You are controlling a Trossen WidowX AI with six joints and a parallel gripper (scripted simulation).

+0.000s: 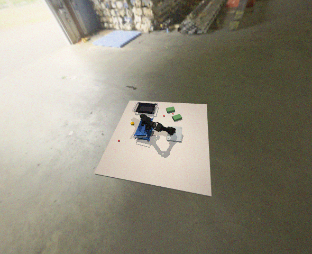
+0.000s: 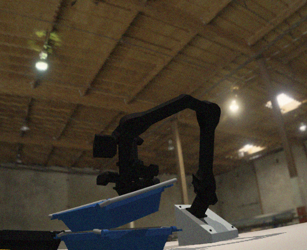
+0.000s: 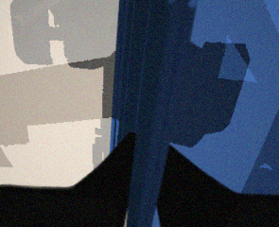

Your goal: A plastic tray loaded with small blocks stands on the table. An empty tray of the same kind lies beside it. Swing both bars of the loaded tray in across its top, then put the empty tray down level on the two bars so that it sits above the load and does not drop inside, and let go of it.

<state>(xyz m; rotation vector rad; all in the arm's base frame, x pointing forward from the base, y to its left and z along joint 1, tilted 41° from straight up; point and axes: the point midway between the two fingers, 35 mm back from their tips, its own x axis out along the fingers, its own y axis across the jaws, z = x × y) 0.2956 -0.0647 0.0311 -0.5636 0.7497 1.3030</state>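
Right now the blue tray is 8 cm ahead of my gripper tip, 1 cm to the right of it and 1 cm above it. Round my gripper tip: yellow disc 30 cm ahead, 17 cm to the right, 11 cm below.
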